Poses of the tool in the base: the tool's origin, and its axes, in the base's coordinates. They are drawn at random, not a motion.
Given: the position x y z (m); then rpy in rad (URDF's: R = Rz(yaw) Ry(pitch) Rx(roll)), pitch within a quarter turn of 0, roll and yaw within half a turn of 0.
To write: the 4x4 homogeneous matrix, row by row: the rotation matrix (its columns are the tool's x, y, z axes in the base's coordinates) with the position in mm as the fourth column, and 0 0 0 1 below. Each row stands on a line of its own. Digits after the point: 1 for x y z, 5 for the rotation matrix.
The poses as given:
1: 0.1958, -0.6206, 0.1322, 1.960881, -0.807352, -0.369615
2: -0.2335, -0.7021, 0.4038, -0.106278, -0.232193, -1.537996
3: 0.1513, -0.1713, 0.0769, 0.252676, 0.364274, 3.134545
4: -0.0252, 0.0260, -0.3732, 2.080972, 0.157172, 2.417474
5: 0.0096, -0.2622, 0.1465, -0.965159, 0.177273, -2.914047
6: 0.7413, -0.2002, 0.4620, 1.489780, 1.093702, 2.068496
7: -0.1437, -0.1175, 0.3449, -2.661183, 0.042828, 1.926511
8: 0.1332, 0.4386, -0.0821, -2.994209, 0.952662, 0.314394
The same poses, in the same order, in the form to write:
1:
0.64472, -0.76043, -0.07794, 195.8
-0.24978, -0.11320, -0.96166, -620.6
0.72246, 0.63947, -0.26292, 132.2
0, 0, 0, 1

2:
0.03191, 0.99462, 0.09852, -233.5
-0.97264, 0.00821, 0.23217, -702.1
0.23011, -0.10323, 0.96767, 403.8
0, 0, 0, 1

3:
-0.93436, -0.09589, -0.34319, 151.3
0.00659, -0.96760, 0.25242, -171.3
-0.35627, 0.23359, 0.90471, 76.9
0, 0, 0, 1

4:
-0.73985, 0.22119, 0.63537, -25.2
0.65431, 0.45629, 0.60306, 26.0
-0.15653, 0.86190, -0.48231, -373.2
0, 0, 0, 1

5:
-0.95896, 0.26967, 0.08766, 9.6
-0.22205, -0.52191, -0.82359, -262.2
-0.17635, -0.80926, 0.56036, 146.5
0, 0, 0, 1

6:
-0.21922, -0.49381, 0.84148, 741.3
0.40349, 0.73937, 0.53901, -200.2
-0.88833, 0.45769, 0.03716, 462.0
0, 0, 0, 1

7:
-0.34794, 0.83818, -0.41999, -143.7
0.93654, 0.29029, -0.19654, -117.5
-0.04281, -0.46172, -0.88599, 344.9
0, 0, 0, 1

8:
0.55111, 0.19208, -0.81202, 133.2
0.17921, -0.97768, -0.10963, 438.6
-0.81496, -0.08510, -0.57323, -82.1
0, 0, 0, 1

